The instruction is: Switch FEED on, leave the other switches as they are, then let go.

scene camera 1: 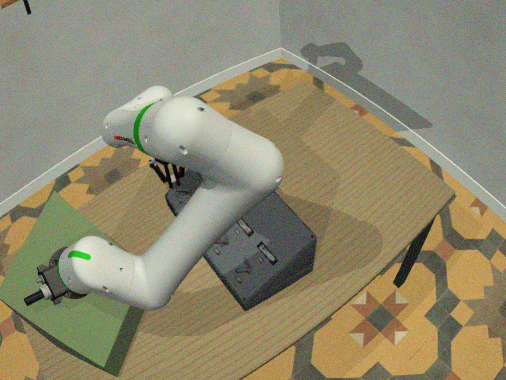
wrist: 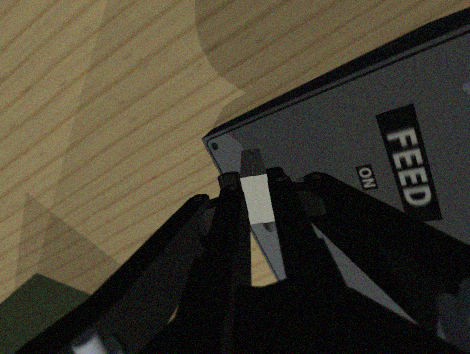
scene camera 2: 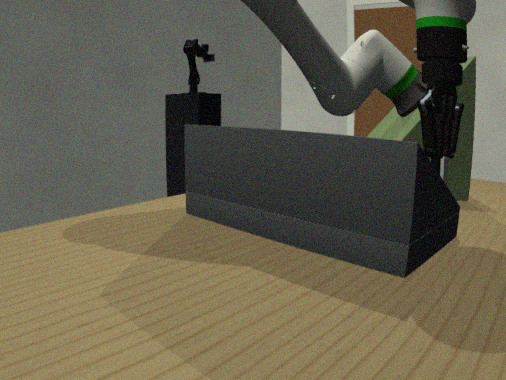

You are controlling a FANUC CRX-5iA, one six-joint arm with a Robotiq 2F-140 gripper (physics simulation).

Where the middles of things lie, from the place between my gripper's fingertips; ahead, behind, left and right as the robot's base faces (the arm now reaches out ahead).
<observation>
I see my gripper 23 cm to the left of the dark grey switch box (scene camera 1: 271, 240) and 3 cm short of it.
</observation>
